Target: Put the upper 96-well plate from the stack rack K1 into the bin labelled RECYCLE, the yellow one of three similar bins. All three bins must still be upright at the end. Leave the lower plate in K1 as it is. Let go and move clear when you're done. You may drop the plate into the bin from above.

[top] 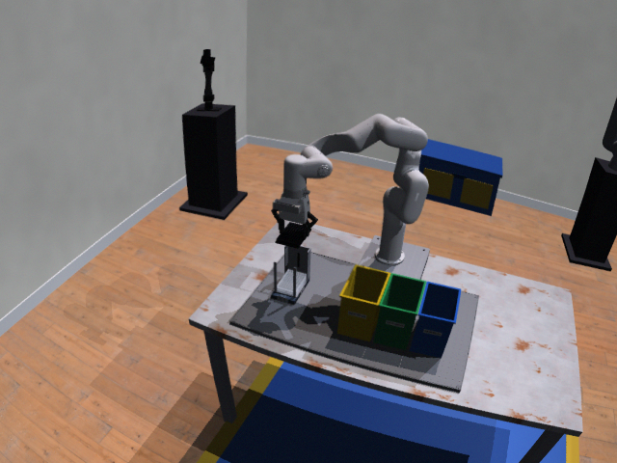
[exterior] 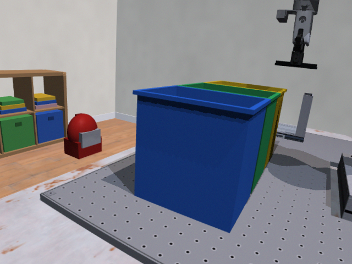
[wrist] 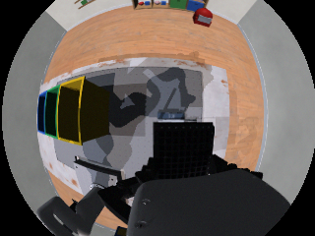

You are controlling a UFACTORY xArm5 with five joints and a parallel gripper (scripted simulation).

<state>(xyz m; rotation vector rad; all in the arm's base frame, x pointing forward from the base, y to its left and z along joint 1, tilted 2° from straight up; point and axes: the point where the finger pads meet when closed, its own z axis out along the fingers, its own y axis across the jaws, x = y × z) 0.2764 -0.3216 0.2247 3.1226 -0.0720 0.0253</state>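
The yellow bin is 29 cm to the left of my hand, 17 cm below it and 10 cm ahead of it. Also, from my hand: rack post 17 cm below, 5 cm behind, 4 cm to the left; then pale plate 23 cm below, 1 cm to the right; then dark 96-well plate 1 cm below.
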